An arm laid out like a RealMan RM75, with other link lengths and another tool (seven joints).
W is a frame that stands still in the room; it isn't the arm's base.
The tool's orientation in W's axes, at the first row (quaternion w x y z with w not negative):
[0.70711, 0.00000, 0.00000, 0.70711]
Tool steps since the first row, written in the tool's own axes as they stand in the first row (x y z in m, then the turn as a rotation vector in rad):
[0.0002, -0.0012, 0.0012, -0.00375, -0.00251, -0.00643]
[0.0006, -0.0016, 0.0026, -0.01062, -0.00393, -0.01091]
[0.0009, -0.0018, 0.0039, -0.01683, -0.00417, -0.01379]
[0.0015, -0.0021, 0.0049, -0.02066, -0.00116, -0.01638]
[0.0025, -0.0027, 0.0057, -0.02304, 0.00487, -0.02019]
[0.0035, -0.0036, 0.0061, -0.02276, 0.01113, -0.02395]
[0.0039, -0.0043, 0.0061, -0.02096, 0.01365, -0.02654]
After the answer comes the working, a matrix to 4 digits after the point.
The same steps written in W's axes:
[0.0012, 0.0002, 0.0012, 0.00251, -0.00375, -0.00643]
[0.0016, 0.0006, 0.0026, 0.00393, -0.01062, -0.01091]
[0.0018, 0.0009, 0.0039, 0.00417, -0.01683, -0.01379]
[0.0021, 0.0015, 0.0049, 0.00116, -0.02066, -0.01638]
[0.0027, 0.0025, 0.0057, -0.00487, -0.02304, -0.02019]
[0.0036, 0.0035, 0.0061, -0.01113, -0.02276, -0.02395]
[0.0043, 0.0039, 0.0061, -0.01365, -0.02096, -0.02654]

The tool's axes in the first row as the columns of a matrix, in W's axes (rounded; the answer above uses it unrounded):
[0.0000, -1.0000, 0.0000]
[1.0000, 0.0000, 0.0000]
[0.0000, 0.0000, 1.0000]

